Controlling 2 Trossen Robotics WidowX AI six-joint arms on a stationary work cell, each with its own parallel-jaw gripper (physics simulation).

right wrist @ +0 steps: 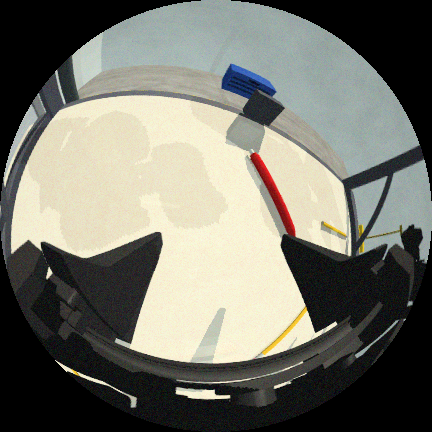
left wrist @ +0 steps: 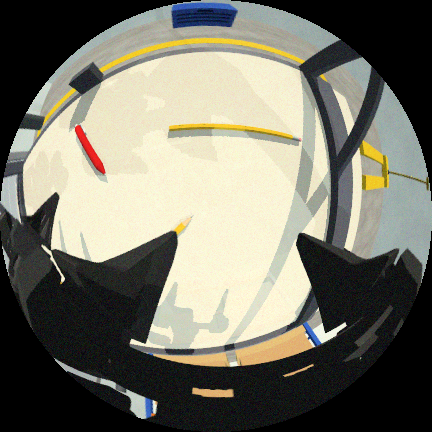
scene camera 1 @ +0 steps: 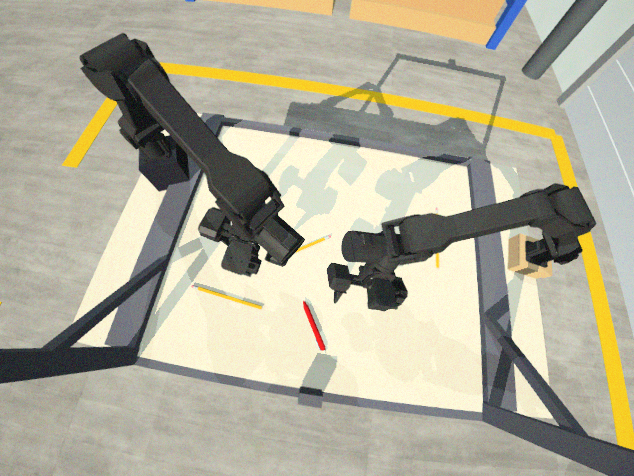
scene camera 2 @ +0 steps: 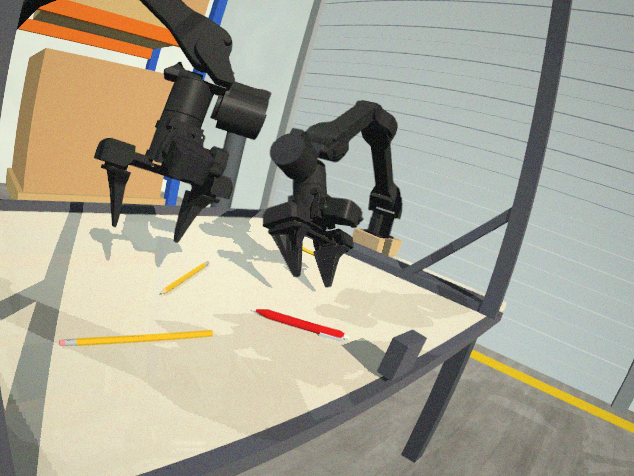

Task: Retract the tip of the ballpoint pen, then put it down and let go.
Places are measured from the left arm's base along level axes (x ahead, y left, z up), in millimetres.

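Pixels of known places: left gripper, fingertip midpoint: (left wrist: 240,238) (scene camera 2: 145,234); right gripper, fingertip midpoint: (right wrist: 224,240) (left wrist: 53,200) (scene camera 1: 351,305) (scene camera 2: 313,282); left arm's base at its link origin: (scene camera 1: 157,151); right arm's base at its link origin: (scene camera 1: 535,254) (scene camera 2: 378,234).
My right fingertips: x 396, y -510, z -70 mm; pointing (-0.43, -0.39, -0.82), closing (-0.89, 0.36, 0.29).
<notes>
Ahead of a thing's pixels: the offset from my right fingertips to its top centre. "pt": to the spot under its first point.
A red ballpoint pen {100 mm back, 21 mm right, 22 mm down} (scene camera 1: 314,325) (scene camera 2: 299,323) (left wrist: 90,150) (right wrist: 272,192) lies flat on the cream table top. In scene camera 2 its thin tip shows at the left end, with the clip and button at the right end. My right gripper (scene camera 2: 312,281) (right wrist: 224,240) is open and empty above the table, behind the pen in scene camera 2. In the right wrist view one finger hides the pen's tip end. My left gripper (scene camera 2: 144,234) (left wrist: 240,238) is open and empty, higher above the table at the left of scene camera 2, well apart from the pen.
A yellow pencil {293 mm back, 103 mm left, 30 mm down} (scene camera 1: 227,297) (scene camera 2: 138,338) (left wrist: 225,128) lies left of the pen in scene camera 1. A second pencil {85 mm back, 179 mm left, 28 mm down} (scene camera 1: 314,242) (scene camera 2: 184,278) lies near my left gripper. A third pencil {pt 279 mm ahead, 51 mm left, 31 mm down} (scene camera 1: 437,260) is partly hidden by my right arm. A dark block {147 mm back, 164 mm right, 21 mm up} (scene camera 2: 402,355) stands at the table edge.
</notes>
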